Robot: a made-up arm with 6 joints. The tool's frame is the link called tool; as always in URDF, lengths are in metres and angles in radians. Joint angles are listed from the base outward. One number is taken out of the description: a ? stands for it. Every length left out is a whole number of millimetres.
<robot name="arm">
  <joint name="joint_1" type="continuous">
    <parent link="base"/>
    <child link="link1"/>
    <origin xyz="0.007 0.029 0.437" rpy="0 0 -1.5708"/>
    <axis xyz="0 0 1"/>
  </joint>
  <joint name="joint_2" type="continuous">
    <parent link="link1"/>
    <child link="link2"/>
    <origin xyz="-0.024 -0.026 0" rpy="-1.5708 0 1.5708"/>
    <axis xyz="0 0 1"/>
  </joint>
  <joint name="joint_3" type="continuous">
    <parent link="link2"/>
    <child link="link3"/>
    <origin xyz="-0.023 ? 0" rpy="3.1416 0 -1.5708"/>
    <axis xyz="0 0 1"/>
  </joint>
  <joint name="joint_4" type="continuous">
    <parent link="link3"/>
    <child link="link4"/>
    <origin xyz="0.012 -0.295 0" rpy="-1.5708 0 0"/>
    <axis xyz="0 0 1"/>
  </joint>
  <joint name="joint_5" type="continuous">
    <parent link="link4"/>
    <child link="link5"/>
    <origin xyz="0.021 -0.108 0" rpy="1.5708 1.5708 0"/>
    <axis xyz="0 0 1"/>
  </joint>
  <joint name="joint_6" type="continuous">
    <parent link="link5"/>
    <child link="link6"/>
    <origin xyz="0.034 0.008 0" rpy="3.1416 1.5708 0"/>
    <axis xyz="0 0 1"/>
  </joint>
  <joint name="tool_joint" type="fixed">
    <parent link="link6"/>
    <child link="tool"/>
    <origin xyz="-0.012 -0.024 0" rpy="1.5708 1.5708 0"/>
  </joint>
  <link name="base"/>
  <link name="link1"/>
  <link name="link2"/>
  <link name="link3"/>
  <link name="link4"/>
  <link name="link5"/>
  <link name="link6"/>
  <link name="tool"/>
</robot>
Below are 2 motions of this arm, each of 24 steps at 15 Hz.
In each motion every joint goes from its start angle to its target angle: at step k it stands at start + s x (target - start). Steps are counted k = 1, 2, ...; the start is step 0. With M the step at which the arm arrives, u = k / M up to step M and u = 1 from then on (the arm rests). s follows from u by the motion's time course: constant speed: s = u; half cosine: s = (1 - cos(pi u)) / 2; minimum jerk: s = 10 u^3 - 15 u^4 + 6 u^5.
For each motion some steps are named. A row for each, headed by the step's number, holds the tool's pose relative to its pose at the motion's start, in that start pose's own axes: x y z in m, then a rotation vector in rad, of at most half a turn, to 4 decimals.
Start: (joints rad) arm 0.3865 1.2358 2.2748 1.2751 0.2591 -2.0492
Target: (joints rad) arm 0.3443 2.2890 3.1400 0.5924 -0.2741 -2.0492
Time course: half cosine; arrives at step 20
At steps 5, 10, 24:
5: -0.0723 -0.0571 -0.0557 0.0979 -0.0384 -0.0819
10: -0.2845 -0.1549 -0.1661 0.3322 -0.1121 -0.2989
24: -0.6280 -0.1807 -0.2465 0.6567 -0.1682 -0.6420

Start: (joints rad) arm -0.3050 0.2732 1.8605 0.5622 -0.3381 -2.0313
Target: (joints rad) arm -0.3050 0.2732 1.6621 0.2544 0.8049 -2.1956
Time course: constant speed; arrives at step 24
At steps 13, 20, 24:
13: 0.0249 -0.0313 -0.0070 0.2538 0.3011 0.4310
20: 0.0318 -0.0485 -0.0090 0.3995 0.4335 0.6726
24: 0.0338 -0.0587 -0.0093 0.4803 0.4989 0.8152

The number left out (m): -0.636
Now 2 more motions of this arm.
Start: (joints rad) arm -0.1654 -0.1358 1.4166 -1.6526 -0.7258 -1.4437
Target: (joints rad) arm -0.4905 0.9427 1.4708 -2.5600 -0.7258 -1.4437
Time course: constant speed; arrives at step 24
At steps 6, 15, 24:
6: -0.0288 -0.0436 0.2428 0.2737 -0.0970 0.0495
15: -0.1947 -0.1233 0.5548 0.6443 -0.2305 0.2661
24: -0.4674 -0.2164 0.7636 0.9246 -0.3223 0.6362

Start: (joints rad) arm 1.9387 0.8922 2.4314 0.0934 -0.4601 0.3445
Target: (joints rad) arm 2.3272 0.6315 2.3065 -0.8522 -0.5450 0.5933
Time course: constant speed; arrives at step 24
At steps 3, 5, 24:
3: 0.0110 0.0108 0.0149 0.1177 -0.0325 0.0682
5: 0.0181 0.0184 0.0255 0.1954 -0.0560 0.1144
24: 0.0620 0.0910 0.1628 0.9089 -0.3573 0.5600

